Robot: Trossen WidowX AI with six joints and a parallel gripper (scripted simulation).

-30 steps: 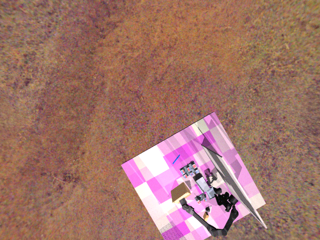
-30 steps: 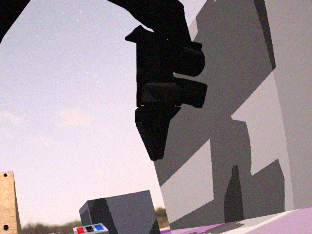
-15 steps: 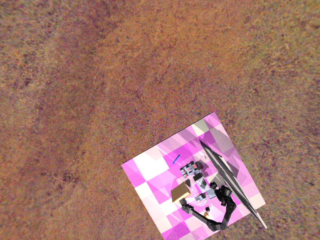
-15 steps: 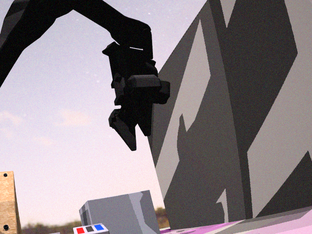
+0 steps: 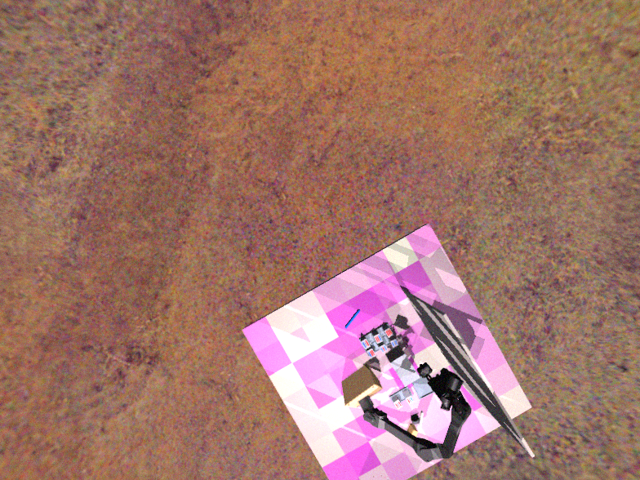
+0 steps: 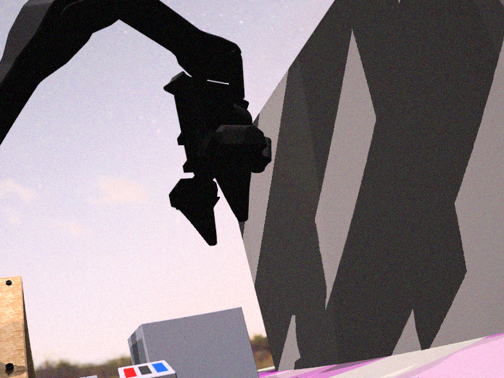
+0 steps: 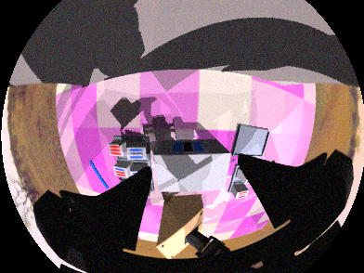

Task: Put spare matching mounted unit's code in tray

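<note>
Right now the grey spare is 6 cm behind my gripper tip, 13 cm to the left of it and 15 cm below it. From my gripper tip the other things lie so: tall grey panel 17 cm ahead, 3 cm above.
</note>
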